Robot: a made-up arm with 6 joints. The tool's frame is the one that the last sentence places.
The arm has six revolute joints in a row. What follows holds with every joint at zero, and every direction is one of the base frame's. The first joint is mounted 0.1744 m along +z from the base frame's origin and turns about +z. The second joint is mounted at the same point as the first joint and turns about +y. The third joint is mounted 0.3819 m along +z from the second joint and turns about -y. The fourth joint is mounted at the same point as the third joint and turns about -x. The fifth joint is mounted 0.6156 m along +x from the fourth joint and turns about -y. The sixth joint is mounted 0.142 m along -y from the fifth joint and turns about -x. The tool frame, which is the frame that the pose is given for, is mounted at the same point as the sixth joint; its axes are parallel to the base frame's.
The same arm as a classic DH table. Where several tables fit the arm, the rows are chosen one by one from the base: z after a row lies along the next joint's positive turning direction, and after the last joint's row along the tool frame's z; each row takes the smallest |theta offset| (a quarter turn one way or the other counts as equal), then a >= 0, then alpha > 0; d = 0 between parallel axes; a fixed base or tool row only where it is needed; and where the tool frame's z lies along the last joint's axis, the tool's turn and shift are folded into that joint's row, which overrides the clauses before.
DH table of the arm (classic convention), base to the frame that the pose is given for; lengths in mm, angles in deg. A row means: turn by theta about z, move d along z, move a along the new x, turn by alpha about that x. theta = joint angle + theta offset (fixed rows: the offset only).
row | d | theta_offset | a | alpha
joint 1 | 174.4 | 0 | 0 | -90
joint 2 | 0 | -90 | 381.9 | 180
joint 3 | 0 | 0 | 0 | -90
joint 4 | -615.6 | 0 | 0 | 90
joint 5 | 142 | 0 | 0 | -90
joint 6 | 0 | 90 | 0 | 90
tool (fixed) | 0 | -90 | 0 | 0

